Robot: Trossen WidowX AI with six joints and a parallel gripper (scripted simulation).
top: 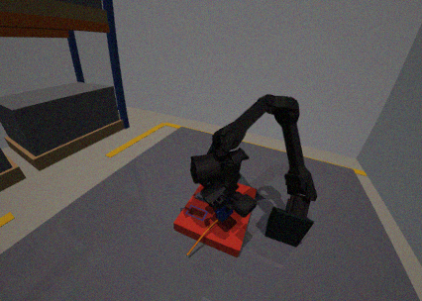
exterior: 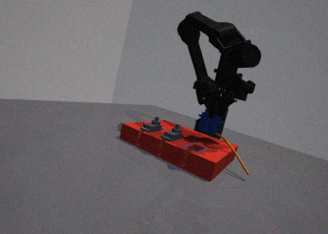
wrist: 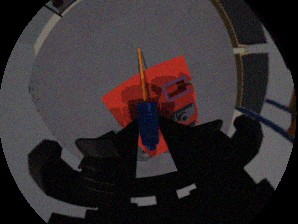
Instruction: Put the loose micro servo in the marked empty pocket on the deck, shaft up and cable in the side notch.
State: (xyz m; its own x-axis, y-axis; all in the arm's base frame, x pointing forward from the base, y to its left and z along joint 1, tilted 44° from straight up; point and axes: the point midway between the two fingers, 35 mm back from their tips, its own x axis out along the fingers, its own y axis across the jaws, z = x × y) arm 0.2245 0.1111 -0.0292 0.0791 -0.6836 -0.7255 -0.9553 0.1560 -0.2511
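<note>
Right now the red deck is 8 cm to the right of my gripper tip and 10 cm below it.
</note>
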